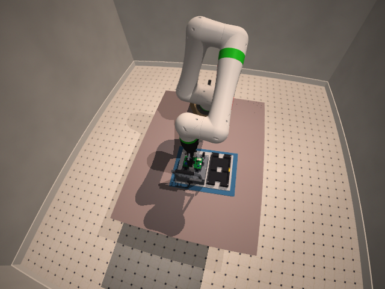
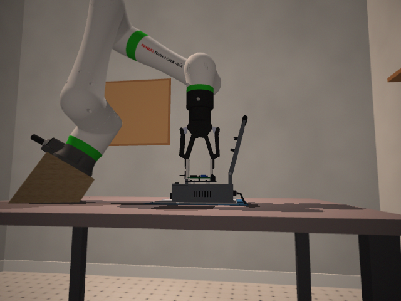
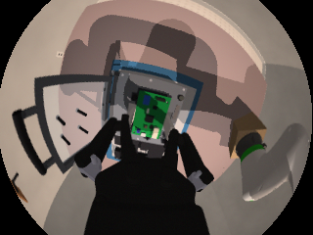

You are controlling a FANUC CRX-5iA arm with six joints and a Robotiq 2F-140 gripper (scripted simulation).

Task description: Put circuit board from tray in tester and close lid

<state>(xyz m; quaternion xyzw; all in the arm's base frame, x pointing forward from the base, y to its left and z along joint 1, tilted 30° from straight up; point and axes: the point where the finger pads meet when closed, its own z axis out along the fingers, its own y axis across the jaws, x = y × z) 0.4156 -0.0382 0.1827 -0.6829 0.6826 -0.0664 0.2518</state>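
The green circuit board lies 2 cm below my hand. Round my hand: latch hook: 6 cm behind, 5 cm to the left, 1 cm below; tester: 4 cm to the left, 3 cm ahead, 1 cm above; tester plate: 3 cm below, 1 cm to the left, 1 cm ahead.
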